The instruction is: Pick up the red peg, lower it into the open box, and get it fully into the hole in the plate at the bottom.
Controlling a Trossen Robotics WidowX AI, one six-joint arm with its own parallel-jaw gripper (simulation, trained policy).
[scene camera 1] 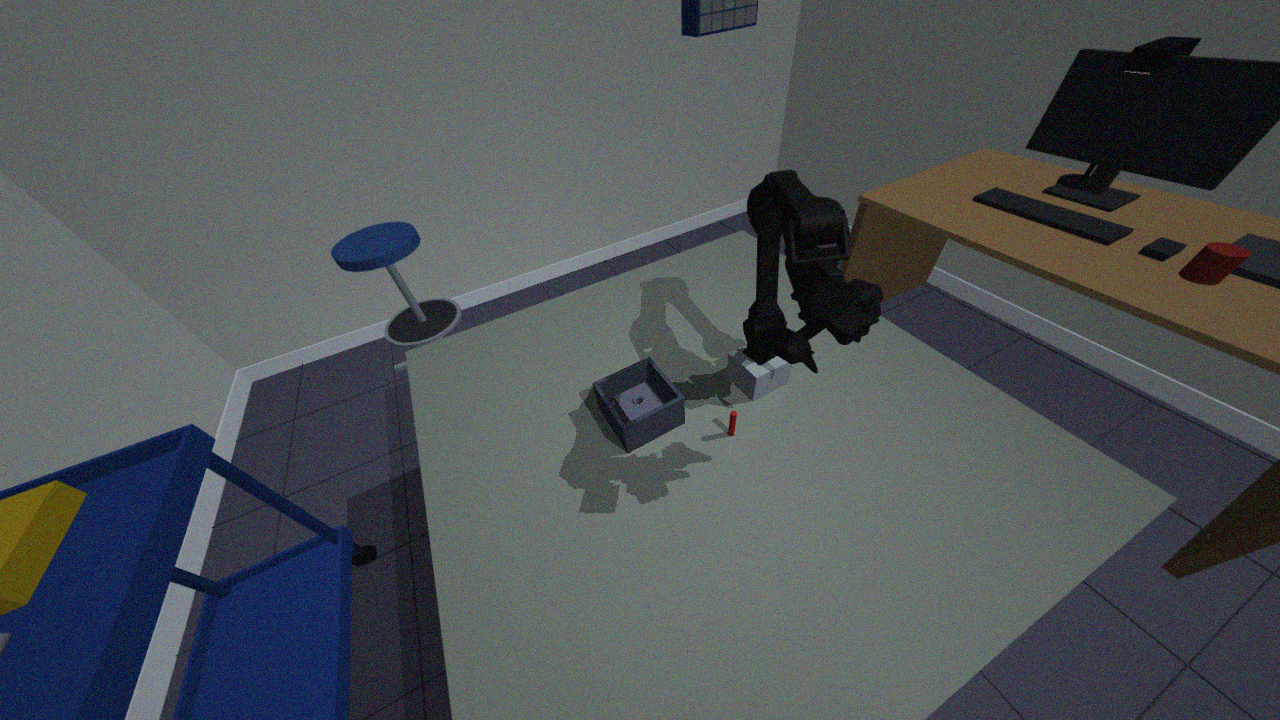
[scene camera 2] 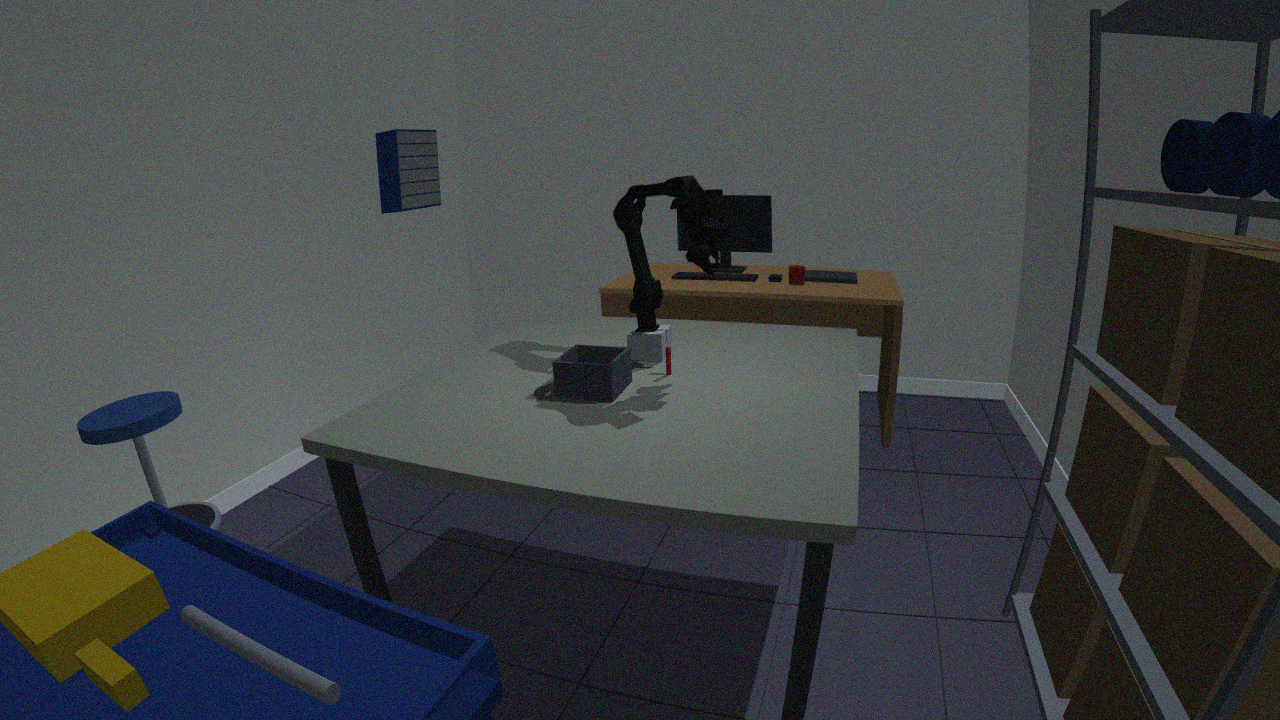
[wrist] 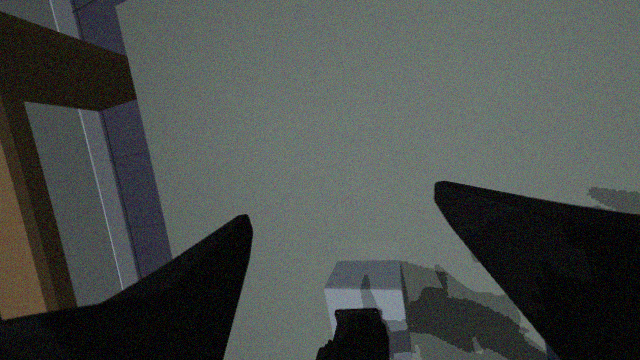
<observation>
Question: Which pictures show the pale plate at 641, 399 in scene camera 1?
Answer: Scene camera 1 only.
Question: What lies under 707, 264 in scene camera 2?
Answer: My gripper.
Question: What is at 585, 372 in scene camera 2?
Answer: A dark box.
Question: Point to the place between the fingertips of my gripper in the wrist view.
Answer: At 341, 206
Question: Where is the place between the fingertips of my gripper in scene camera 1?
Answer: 836, 356
</observation>
